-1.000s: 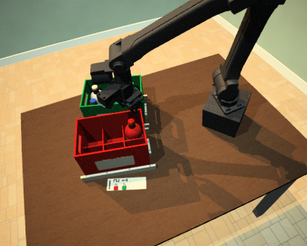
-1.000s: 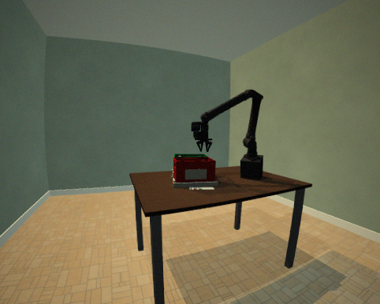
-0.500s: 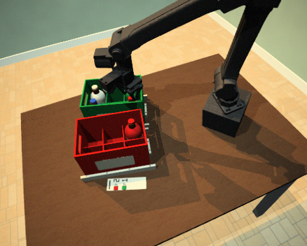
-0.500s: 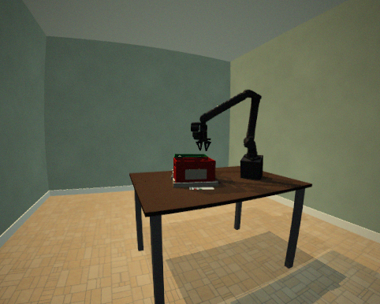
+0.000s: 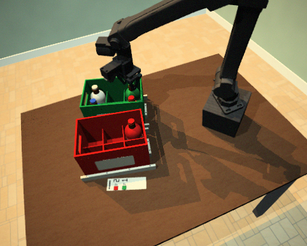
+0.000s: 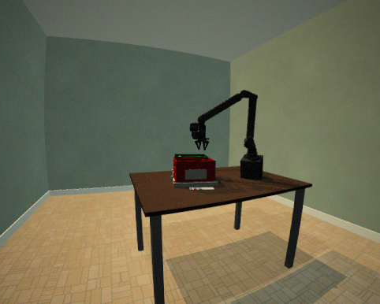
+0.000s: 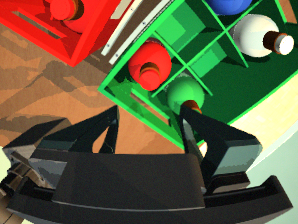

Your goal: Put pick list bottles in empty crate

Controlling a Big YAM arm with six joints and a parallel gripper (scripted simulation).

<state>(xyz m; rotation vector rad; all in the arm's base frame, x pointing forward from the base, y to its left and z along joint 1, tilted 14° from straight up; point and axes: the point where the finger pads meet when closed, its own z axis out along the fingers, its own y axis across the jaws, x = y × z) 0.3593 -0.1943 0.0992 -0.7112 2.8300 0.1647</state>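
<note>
My gripper is now 20 mm past the green bottle, 90 mm to the left of it and 150 mm above it. Also, from my hand: blue-capped bottle: 170 mm ahead, 40 mm to the right, 150 mm below; red bottle: 40 mm ahead, 130 mm to the left, 150 mm below; green crate: 70 mm ahead, 70 mm to the right, 150 mm below.
</note>
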